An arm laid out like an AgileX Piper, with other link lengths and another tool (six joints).
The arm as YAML. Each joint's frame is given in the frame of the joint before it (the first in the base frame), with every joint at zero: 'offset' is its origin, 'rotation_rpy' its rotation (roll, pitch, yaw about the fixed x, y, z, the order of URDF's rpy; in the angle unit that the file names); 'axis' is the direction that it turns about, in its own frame. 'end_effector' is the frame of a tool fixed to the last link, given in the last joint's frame.
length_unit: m
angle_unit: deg
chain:
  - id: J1
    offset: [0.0, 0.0, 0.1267]
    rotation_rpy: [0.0, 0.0, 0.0]
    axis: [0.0, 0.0, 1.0]
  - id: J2
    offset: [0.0, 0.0, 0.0]
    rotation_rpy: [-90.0, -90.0, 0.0]
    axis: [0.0, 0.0, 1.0]
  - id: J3
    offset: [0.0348, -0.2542, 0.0]
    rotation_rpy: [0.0, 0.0, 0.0]
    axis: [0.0, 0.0, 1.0]
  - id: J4
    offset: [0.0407, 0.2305, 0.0]
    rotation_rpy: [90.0, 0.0, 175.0]
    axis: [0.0, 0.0, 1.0]
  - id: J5
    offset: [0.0, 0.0, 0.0]
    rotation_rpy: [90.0, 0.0, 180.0]
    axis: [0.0, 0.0, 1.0]
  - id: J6
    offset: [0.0, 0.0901, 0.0]
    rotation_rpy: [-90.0, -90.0, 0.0]
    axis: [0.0, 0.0, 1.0]
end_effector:
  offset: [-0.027, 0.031, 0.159]
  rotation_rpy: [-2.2, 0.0, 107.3]
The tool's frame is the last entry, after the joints.
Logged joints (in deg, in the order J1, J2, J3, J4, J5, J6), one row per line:
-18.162 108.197 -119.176 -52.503 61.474 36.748
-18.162 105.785 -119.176 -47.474 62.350 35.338
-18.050 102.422 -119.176 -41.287 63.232 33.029
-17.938 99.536 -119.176 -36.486 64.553 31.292
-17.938 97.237 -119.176 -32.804 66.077 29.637
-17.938 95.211 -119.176 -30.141 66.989 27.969
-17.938 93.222 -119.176 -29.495 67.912 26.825
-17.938 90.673 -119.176 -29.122 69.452 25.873
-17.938 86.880 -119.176 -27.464 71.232 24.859
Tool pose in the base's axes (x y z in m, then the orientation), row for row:
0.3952 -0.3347 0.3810 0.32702 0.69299 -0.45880 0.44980
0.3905 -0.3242 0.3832 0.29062 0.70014 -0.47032 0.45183
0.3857 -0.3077 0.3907 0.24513 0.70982 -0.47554 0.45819
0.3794 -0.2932 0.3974 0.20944 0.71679 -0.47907 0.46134
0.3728 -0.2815 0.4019 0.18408 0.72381 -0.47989 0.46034
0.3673 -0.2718 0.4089 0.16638 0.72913 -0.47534 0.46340
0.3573 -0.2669 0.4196 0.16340 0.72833 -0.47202 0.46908
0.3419 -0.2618 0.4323 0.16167 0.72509 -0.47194 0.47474
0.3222 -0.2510 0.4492 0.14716 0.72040 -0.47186 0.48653
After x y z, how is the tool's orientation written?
As a quaternion, w x y z.
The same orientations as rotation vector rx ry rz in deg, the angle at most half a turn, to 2 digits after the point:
104.00 -68.85 67.50
106.98 -71.87 69.04
111.01 -74.37 71.66
114.22 -76.34 73.52
116.93 -77.52 74.37
118.93 -77.54 75.59
119.00 -77.12 76.64
118.58 -77.18 77.64
118.77 -77.80 80.21

